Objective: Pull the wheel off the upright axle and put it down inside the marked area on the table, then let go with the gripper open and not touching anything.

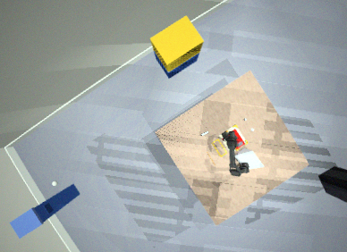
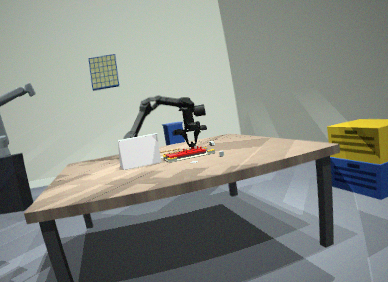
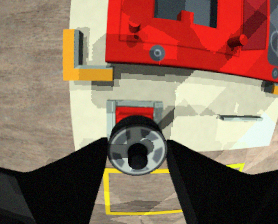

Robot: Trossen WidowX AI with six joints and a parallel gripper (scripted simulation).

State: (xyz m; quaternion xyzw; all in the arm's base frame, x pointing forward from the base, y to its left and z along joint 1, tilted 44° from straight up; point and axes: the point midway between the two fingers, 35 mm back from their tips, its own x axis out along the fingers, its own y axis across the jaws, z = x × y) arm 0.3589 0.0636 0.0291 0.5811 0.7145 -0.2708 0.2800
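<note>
The wheel lies right at my gripper tip.
</note>
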